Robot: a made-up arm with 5 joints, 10 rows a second.
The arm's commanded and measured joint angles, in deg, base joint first. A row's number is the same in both.
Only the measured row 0 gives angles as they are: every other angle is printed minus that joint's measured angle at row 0.
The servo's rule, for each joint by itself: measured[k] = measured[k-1] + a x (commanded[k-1-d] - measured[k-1]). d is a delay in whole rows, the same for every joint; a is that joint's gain. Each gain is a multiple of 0.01, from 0.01 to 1. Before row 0 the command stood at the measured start. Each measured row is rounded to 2 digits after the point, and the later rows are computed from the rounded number. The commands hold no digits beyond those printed.
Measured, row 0:
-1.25, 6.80, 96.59, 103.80, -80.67
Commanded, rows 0 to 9:
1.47, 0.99, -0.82, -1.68, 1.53
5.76, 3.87, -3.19, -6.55, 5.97
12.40, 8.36, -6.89, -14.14, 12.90
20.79, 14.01, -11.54, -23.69, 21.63
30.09, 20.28, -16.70, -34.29, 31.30
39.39, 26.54, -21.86, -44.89, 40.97
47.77, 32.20, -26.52, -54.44, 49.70
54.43, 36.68, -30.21, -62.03, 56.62
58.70, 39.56, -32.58, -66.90, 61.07
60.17, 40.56, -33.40, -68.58, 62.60
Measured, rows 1 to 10:
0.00, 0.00, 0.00, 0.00, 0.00
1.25, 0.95, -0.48, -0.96, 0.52
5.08, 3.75, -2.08, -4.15, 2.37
11.30, 8.18, -4.92, -9.84, 5.95
19.37, 13.78, -8.83, -17.73, 11.28
28.48, 20.02, -13.47, -27.17, 18.09
37.75, 26.28, -18.42, -37.27, 25.87
46.27, 31.96, -23.20, -47.06, 33.97
53.21, 36.49, -27.34, -55.59, 41.67
57.88, 39.44, -30.43, -62.04, 48.27
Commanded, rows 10 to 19:
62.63, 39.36, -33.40, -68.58, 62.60
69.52, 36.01, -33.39, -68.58, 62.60
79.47, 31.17, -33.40, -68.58, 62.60
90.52, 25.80, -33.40, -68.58, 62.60
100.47, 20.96, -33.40, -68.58, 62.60
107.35, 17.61, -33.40, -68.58, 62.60
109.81, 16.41, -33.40, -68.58, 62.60
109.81, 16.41, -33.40, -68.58, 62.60
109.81, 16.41, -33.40, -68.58, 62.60
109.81, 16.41, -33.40, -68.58, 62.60
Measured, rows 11 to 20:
59.83, 40.52, -32.18, -65.77, 53.14
62.21, 39.41, -32.90, -67.37, 56.36
68.42, 36.15, -33.19, -68.06, 58.48
77.81, 31.37, -33.31, -68.36, 59.88
88.61, 26.02, -33.36, -68.49, 60.80
98.69, 21.16, -33.38, -68.54, 61.41
106.05, 17.75, -33.39, -68.56, 61.81
109.25, 16.46, -33.40, -68.57, 62.08
109.73, 16.41, -33.40, -68.58, 62.26
109.80, 16.41, -33.40, -68.58, 62.38

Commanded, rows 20 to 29:
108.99, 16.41, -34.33, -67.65, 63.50
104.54, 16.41, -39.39, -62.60, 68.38
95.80, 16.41, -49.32, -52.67, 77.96
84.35, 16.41, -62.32, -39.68, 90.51
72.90, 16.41, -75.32, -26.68, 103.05
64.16, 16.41, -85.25, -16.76, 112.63
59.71, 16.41, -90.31, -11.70, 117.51
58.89, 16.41, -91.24, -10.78, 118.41
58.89, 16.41, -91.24, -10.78, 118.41
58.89, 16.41, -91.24, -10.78, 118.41
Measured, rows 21 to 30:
109.81, 16.41, -33.40, -68.58, 62.45
109.11, 16.41, -33.95, -68.05, 62.81
105.23, 16.41, -37.16, -64.94, 64.70
97.21, 16.41, -44.33, -57.95, 69.21
86.28, 16.41, -54.94, -47.54, 76.45
74.91, 16.41, -66.96, -35.65, 85.49
65.77, 16.41, -77.75, -24.88, 94.72
60.62, 16.41, -85.16, -17.37, 102.47
59.15, 16.41, -88.75, -13.61, 107.89
58.93, 16.41, -90.22, -12.00, 111.47

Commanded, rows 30 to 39:
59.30, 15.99, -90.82, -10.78, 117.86
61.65, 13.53, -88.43, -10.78, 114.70
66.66, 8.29, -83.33, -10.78, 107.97
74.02, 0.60, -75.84, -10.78, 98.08
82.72, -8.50, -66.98, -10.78, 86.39
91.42, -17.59, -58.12, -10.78, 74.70
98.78, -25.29, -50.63, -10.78, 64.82
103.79, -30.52, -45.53, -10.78, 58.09
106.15, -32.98, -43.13, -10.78, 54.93
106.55, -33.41, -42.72, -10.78, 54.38
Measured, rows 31 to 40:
58.90, 16.41, -90.82, -11.30, 113.83
59.24, 16.01, -90.82, -11.00, 115.20
61.29, 13.63, -89.41, -10.87, 115.03
65.85, 8.50, -85.82, -10.82, 112.63
72.79, 0.92, -79.93, -10.80, 107.68
81.23, -8.12, -72.29, -10.79, 100.44
89.89, -17.21, -63.93, -10.78, 91.69
97.45, -24.97, -56.08, -10.78, 82.55
102.84, -30.30, -49.86, -10.78, 74.23
105.65, -32.87, -45.89, -10.78, 67.67

